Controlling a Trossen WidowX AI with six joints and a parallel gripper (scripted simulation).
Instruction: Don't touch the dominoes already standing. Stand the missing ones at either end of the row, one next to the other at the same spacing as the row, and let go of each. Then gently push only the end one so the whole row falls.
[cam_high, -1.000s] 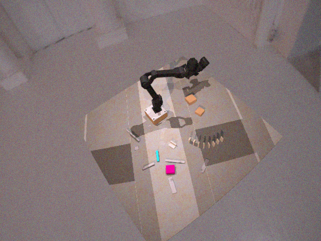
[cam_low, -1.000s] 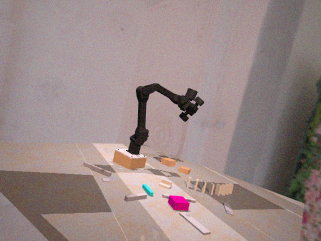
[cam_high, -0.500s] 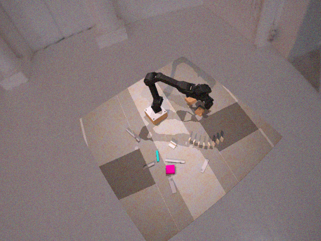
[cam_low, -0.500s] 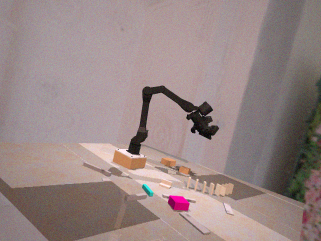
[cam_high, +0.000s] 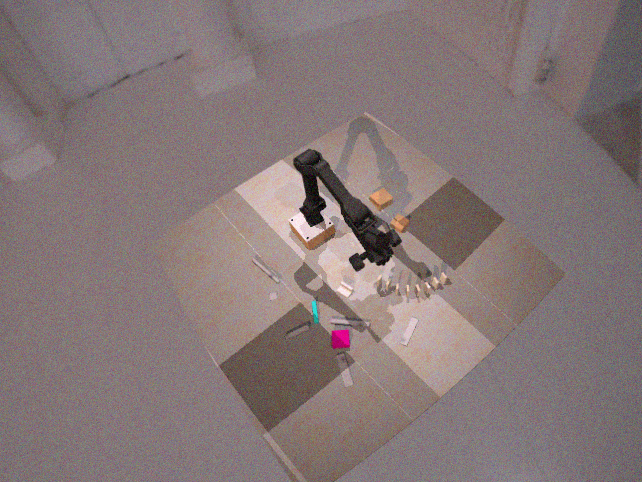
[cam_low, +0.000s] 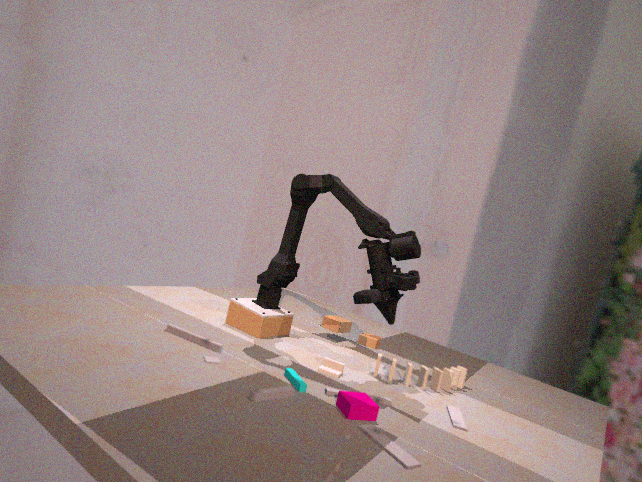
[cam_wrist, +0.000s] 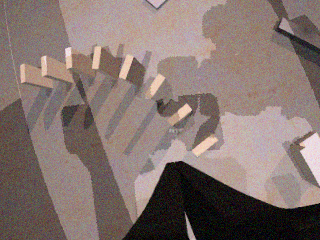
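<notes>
Now: the teal bar 20 mm behind my gripper tip, 290 mm to the right of it and 120 mm below it. From my gripper tip the other things lie so: magenta block: 120 mm ahead, 260 mm to the right, 120 mm below.
</notes>
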